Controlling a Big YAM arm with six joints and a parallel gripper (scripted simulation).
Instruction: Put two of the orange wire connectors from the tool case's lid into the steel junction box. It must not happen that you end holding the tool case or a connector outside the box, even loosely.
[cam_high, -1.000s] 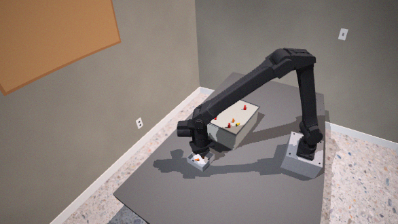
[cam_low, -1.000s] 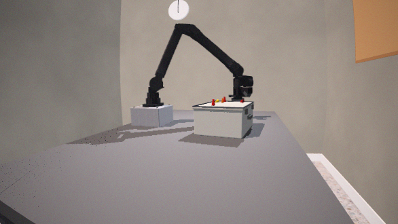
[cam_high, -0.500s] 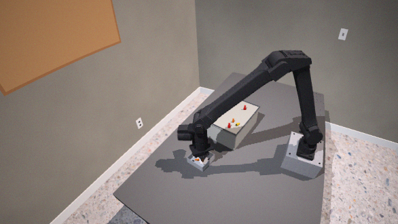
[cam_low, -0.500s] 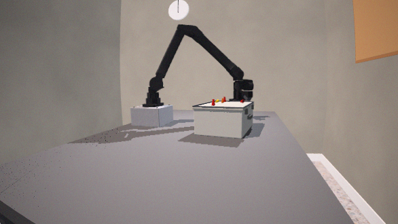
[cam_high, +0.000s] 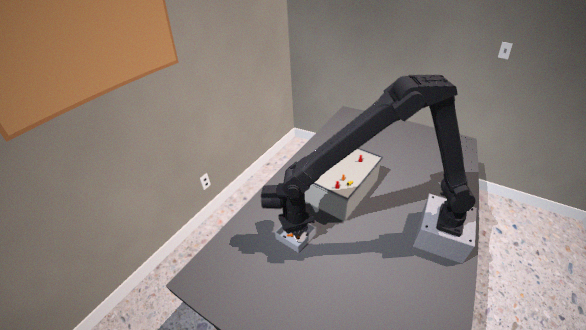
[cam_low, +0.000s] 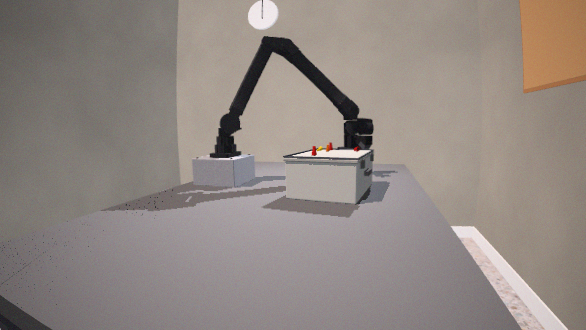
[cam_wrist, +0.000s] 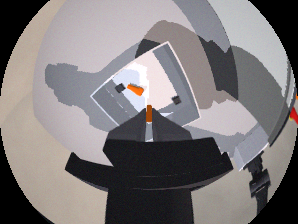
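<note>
Right now the steel junction box is 30 mm below my hand, 10 mm to the right of it and 10 mm ahead of it. The rest, counted from my hand: tool case (310 mm to the right, 60 mm above, 20 mm behind).
</note>
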